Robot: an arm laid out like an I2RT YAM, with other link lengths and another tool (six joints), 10 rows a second.
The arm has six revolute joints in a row. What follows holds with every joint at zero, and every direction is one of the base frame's. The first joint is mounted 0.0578 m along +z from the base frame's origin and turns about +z. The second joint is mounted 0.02 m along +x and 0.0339 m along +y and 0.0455 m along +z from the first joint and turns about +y. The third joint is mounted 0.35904 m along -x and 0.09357 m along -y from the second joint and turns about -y. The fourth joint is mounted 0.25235 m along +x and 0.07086 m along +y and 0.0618 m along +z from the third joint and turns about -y. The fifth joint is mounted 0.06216 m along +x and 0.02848 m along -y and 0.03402 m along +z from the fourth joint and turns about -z. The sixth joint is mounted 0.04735 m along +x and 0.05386 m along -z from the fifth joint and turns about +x. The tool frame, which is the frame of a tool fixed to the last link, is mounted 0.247 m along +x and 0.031 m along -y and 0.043 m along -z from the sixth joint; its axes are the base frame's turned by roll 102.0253, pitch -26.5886 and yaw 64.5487 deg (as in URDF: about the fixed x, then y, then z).
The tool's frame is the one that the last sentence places.
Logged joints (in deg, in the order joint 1, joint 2, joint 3, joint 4, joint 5, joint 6), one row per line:
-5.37 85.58 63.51 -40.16 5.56 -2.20
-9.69 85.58 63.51 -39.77 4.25 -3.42
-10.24 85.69 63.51 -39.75 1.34 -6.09
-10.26 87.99 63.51 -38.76 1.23 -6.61
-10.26 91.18 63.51 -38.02 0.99 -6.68
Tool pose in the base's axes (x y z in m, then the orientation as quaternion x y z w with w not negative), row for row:
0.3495 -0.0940 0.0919 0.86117 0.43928 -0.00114 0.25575
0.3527 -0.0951 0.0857 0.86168 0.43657 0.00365 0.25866
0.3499 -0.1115 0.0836 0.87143 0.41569 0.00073 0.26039
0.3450 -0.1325 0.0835 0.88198 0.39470 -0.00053 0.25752
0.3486 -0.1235 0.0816 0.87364 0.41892 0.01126 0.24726
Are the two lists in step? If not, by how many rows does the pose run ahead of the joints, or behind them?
The pose runs 2 rows behind the joints: the pose in row i belongs to the joints in row i - 2.
